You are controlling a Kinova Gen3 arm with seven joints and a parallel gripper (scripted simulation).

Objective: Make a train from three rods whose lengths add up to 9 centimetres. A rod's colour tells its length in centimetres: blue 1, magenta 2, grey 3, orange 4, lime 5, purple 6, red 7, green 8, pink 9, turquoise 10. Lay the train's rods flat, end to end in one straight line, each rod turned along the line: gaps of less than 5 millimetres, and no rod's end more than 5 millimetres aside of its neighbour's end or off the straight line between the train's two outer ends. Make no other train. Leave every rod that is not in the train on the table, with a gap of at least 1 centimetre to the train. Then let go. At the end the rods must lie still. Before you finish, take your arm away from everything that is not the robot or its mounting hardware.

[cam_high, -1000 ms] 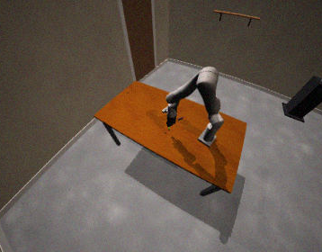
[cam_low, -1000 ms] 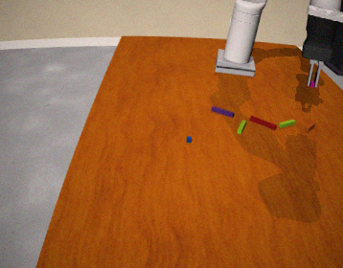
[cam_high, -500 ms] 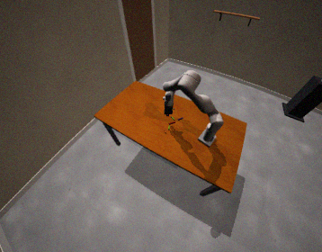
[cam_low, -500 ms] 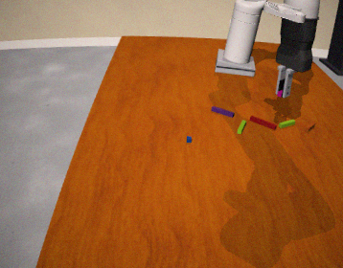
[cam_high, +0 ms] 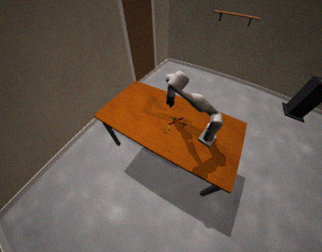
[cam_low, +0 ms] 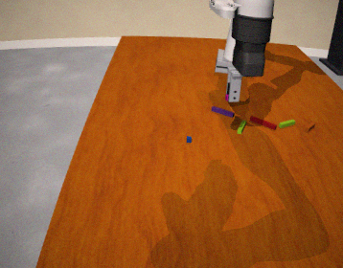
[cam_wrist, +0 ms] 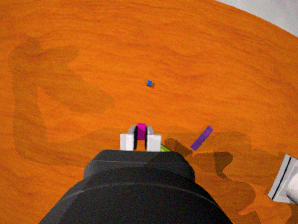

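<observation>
Now: the blue rod 12 cm below my hand, 8 cm to the right of it and 1 cm behind it. Also, from my hand: red rod 12 cm below, 11 cm to the left, 7 cm behind; magenta rod 1 cm below; purple rod 13 cm behind, 12 cm below, 2 cm to the left.
</observation>
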